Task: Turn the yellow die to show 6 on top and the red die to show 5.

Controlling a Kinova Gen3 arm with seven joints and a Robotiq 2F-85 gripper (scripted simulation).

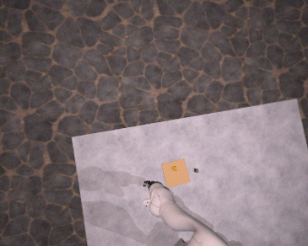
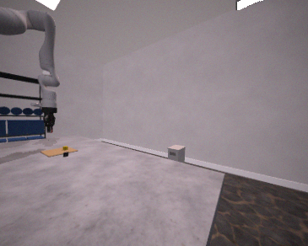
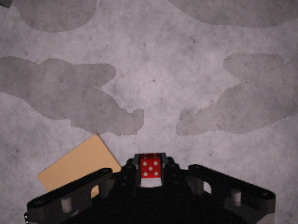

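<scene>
Right now my hand is 140 mm to the left of the tan mat and 120 mm above it. From my hand the other things lie so: yellow die 140 mm to the right, 110 mm below, 30 mm ahead; then red die 10 mm below; then black die 260 mm to the right, 110 mm below, 10 mm behind.
</scene>
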